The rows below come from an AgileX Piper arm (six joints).
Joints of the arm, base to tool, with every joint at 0 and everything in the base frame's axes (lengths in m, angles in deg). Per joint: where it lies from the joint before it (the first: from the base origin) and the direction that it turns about. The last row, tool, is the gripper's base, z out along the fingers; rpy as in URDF.
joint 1: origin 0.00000 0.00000 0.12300 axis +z
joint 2: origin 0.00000 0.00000 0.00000 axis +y
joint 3: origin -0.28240 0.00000 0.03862 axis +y
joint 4: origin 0.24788 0.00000 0.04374 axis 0.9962 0 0.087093
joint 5: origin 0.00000 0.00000 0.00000 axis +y
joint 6: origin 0.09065 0.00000 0.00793 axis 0.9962 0 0.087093
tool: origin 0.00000 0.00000 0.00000 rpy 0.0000 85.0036 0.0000
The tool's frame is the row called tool.
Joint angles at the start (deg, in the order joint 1, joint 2, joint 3, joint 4, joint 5, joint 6):
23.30 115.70 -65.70 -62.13 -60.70 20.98
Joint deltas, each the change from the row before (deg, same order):
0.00 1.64 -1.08 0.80 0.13 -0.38
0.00 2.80 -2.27 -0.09 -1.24 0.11
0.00 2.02 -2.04 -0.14 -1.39 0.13
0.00 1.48 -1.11 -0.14 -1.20 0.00
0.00 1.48 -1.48 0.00 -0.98 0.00
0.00 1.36 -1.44 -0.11 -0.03 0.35
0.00 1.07 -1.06 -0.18 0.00 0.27
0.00 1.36 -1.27 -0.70 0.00 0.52
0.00 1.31 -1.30 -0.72 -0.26 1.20
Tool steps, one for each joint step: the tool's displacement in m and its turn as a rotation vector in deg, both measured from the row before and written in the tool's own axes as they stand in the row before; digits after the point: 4 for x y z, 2 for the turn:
0.0075 -0.0028 0.0036 0.57 0.21 0.44
0.0101 -0.0032 0.0068 -0.63 -0.82 0.47
0.0055 -0.0031 0.0052 -0.60 -1.27 0.05
0.0053 -0.0007 0.0030 -0.62 -0.86 0.23
0.0045 -0.0022 0.0034 -0.35 -0.92 0.00
0.0053 -0.0025 0.0031 -0.09 -0.04 0.24
0.0046 -0.0016 0.0023 -0.15 0.07 0.20
0.0064 -0.0010 0.0027 -0.61 0.29 0.30
0.0056 -0.0010 0.0026 -0.71 0.02 0.91

